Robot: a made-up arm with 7 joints. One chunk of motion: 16 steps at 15 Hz.
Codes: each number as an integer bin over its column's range. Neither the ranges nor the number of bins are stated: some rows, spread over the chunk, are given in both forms.
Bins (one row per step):
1: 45 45 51 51 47 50 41
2: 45 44 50 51 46 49 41
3: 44 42 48 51 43 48 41
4: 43 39 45 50 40 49 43
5: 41 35 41 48 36 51 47
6: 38 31 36 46 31 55 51
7: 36 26 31 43 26 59 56
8: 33 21 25 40 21 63 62
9: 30 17 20 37 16 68 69
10: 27 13 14 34 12 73 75
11: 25 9 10 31 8 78 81
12: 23 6 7 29 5 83 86
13: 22 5 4 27 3 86 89
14: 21 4 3 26 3 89 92
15: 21 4 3 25 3 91 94
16: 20 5 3 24 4 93 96
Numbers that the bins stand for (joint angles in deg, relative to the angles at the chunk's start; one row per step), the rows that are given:
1: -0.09 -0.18 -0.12 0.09 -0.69 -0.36 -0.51
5: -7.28 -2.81 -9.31 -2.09 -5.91 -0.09 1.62
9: -27.06 -7.54 -28.62 -10.09 -15.40 4.55 9.39
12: -39.65 -10.42 -40.57 -15.91 -20.63 8.64 15.40
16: -45.04 -10.69 -44.24 -19.55 -21.10 11.36 18.94
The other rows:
2: -0.09 -0.44 -1.04 0.09 -1.16 -0.64 -0.51
3: -1.89 -0.97 -2.88 0.09 -2.59 -0.91 -0.51
4: -3.69 -1.76 -5.64 -0.64 -4.01 -0.64 0.20
6: -12.68 -3.86 -13.91 -3.55 -8.28 1.00 3.03
7: -16.27 -5.17 -18.51 -5.73 -10.66 2.09 4.80
8: -21.67 -6.48 -24.02 -7.91 -13.03 3.18 6.92
10: -32.45 -8.59 -34.13 -12.27 -17.30 5.91 11.52
11: -36.05 -9.64 -37.81 -14.45 -19.20 7.27 13.64
13: -41.44 -10.69 -43.32 -17.36 -21.58 9.45 16.46
14: -43.24 -10.95 -44.24 -18.09 -21.58 10.27 17.53
15: -43.24 -10.95 -44.24 -18.82 -21.58 10.82 18.23

